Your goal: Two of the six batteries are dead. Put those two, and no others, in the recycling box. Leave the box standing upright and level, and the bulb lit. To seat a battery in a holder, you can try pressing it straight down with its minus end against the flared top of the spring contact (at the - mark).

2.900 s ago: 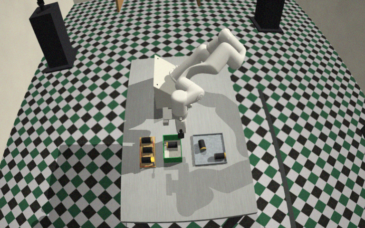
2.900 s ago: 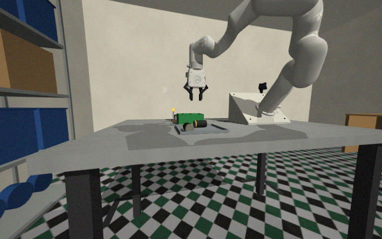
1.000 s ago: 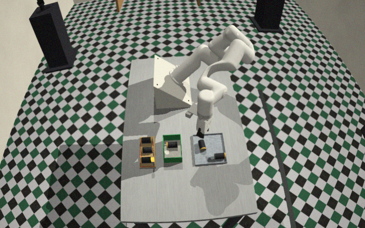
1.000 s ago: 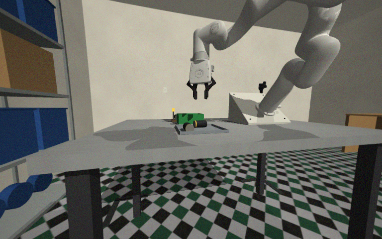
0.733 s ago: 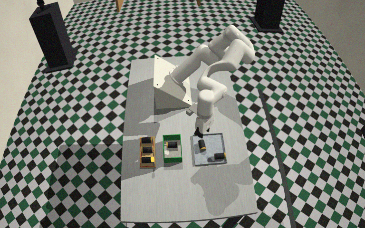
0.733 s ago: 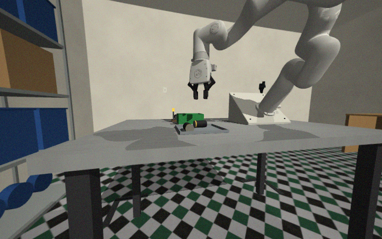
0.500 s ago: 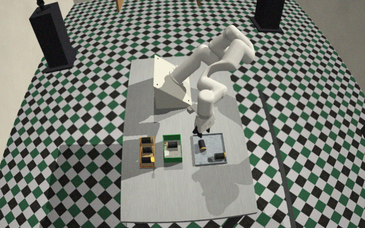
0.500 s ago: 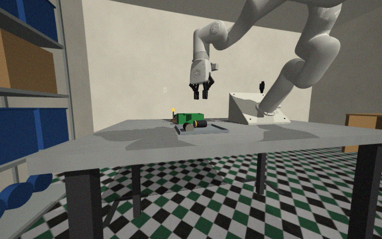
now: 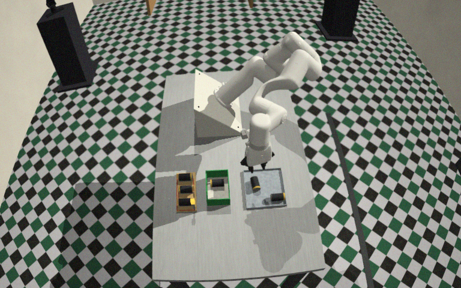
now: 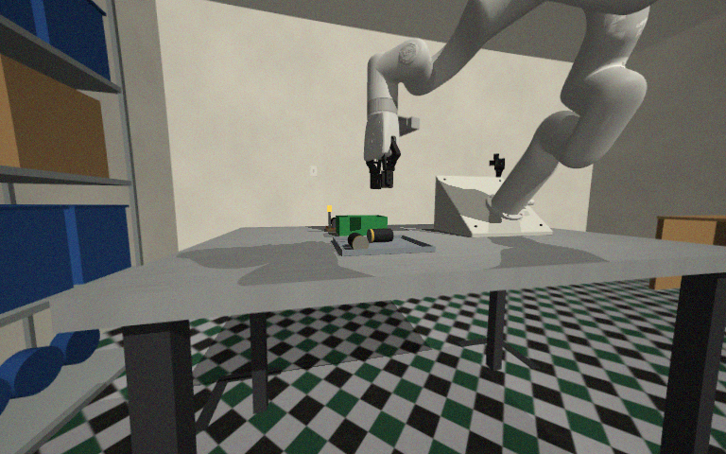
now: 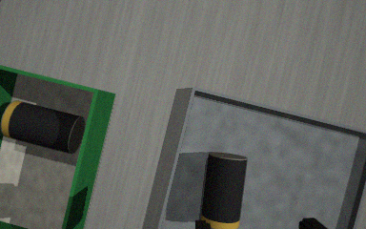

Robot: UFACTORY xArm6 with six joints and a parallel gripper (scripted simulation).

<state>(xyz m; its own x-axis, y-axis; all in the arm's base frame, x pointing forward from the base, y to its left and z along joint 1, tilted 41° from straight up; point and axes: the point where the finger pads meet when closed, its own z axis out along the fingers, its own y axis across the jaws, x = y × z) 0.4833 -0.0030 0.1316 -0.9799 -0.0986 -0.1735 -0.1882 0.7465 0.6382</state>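
Right now the grey tray is 2 cm ahead of my hand, 4 cm to the left of it and 15 cm below it. Round my hand: green recycling box (17 cm to the right, 14 cm below).
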